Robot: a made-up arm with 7 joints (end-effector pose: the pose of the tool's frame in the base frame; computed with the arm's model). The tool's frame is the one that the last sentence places.
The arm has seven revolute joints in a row. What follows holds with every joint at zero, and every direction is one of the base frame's. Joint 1 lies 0.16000 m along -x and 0.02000 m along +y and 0.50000 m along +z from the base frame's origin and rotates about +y. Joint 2 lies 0.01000 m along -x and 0.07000 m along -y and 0.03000 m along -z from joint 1 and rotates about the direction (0.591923, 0.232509, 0.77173). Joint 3 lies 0.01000 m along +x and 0.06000 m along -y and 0.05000 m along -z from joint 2 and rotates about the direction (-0.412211, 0.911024, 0.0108). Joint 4 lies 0.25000 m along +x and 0.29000 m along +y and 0.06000 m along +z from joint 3 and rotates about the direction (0.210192, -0.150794, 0.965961). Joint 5 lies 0.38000 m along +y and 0.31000 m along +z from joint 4 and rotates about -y. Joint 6 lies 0.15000 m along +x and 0.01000 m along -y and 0.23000 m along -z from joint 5 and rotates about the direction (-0.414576, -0.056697, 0.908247). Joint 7 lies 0.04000 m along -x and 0.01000 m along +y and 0.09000 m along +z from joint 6 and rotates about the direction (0.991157, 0.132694, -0.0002). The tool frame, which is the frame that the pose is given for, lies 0.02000 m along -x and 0.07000 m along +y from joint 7; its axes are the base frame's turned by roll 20.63, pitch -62.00 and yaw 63.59 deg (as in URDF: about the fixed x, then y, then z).
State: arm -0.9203 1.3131 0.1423 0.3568 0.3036 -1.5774 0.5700
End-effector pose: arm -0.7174 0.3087 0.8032 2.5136 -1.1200 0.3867
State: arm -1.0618 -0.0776 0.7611 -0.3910 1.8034 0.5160 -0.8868
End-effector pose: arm 0.4687 0.4953 0.9612 -2.3396 -0.6842 0.8467
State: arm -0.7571 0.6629 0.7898 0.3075 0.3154 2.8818 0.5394
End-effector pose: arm -0.1784 0.6193 0.5053 0.3479 -1.8234 -1.6977
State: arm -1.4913 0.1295 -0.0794 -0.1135 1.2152 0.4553 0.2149
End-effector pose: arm -0.5031 0.6012 0.9020 1.4289 1.7817 -1.6830
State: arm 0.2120 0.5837 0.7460 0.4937 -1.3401 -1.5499 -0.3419
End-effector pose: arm -0.3358 0.4680 0.6328 0.1215 1.2210 0.4279
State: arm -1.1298 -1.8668 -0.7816 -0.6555 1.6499 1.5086 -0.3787
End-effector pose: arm -0.3419 0.3867 1.1517 -1.4829 0.7463 -1.4217
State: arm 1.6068 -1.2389 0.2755 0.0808 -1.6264 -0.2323 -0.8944
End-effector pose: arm -0.3600 0.2295 -0.0915 0.3030 2.1046 -1.0251
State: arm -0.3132 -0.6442 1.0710 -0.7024 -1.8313 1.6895 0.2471
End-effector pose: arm 0.6006 0.1216 0.1616 2.2380 -0.7382 -0.5140
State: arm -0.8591 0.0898 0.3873 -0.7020 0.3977 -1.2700 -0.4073
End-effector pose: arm 0.4262 0.4620 0.9107 -0.0754 -1.8466 -0.2334
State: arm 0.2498 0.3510 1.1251 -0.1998 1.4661 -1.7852 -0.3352
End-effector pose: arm 0.0477 0.7799 0.0701 0.6700 -1.1375 0.0990
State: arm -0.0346 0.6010 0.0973 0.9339 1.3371 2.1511 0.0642
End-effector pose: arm -0.1801 0.3168 0.9726 1.0563 0.8600 -2.2660
